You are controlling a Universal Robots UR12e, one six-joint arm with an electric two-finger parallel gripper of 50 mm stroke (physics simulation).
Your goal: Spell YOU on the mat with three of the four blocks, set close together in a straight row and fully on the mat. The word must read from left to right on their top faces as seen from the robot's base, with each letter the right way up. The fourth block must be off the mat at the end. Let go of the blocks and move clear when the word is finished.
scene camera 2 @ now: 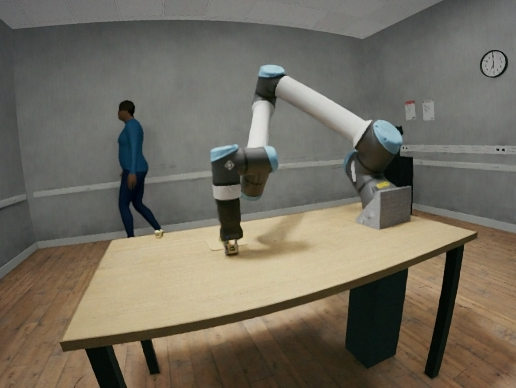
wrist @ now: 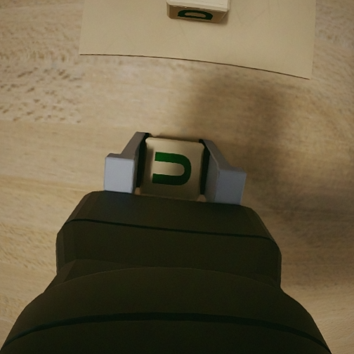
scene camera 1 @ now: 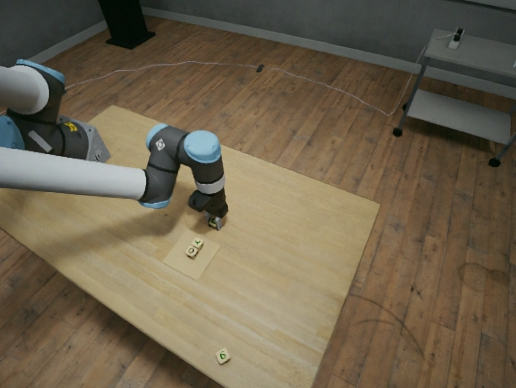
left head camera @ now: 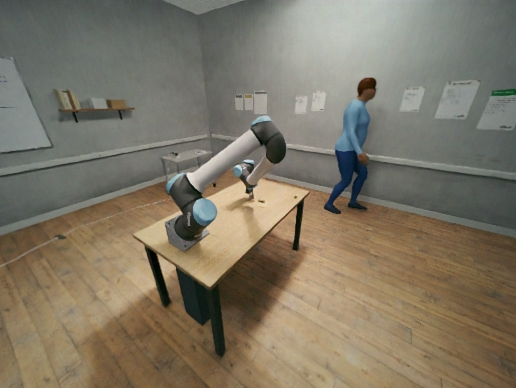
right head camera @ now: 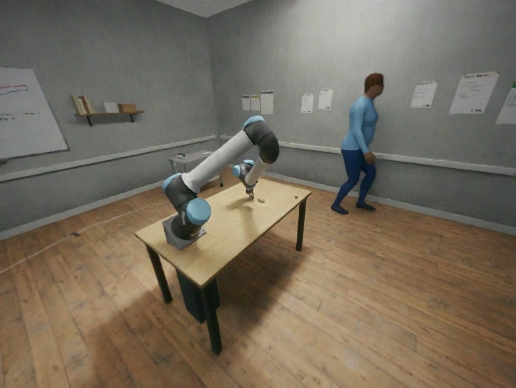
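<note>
My gripper (scene camera 1: 215, 220) (scene camera 2: 231, 246) (wrist: 171, 153) is shut on the U block (wrist: 172, 187), low over the table beside the mat (scene camera 1: 200, 267) (wrist: 125, 35), off the Y end of the row. The green U faces up, lying sideways in the wrist view. Whether the block touches the table I cannot tell. The Y block (scene camera 1: 197, 243), green, and the O block (scene camera 1: 191, 251), dark, sit close together on the mat. The Y block (wrist: 199, 4) shows partly at the top of the wrist view. The fourth block (scene camera 1: 223, 356) (scene camera 2: 158, 233), with a green 6-like mark, lies far off the mat.
The wooden table (scene camera 1: 300, 240) (scene camera 2: 165, 295) carries the arm's base. A grey cart (scene camera 1: 480, 52) stands beyond the table's side. A person (left head camera: 356, 125) (right head camera: 361, 125) (scene camera 2: 132, 145) is on the floor past the table's far end. A thin cable runs along the floor.
</note>
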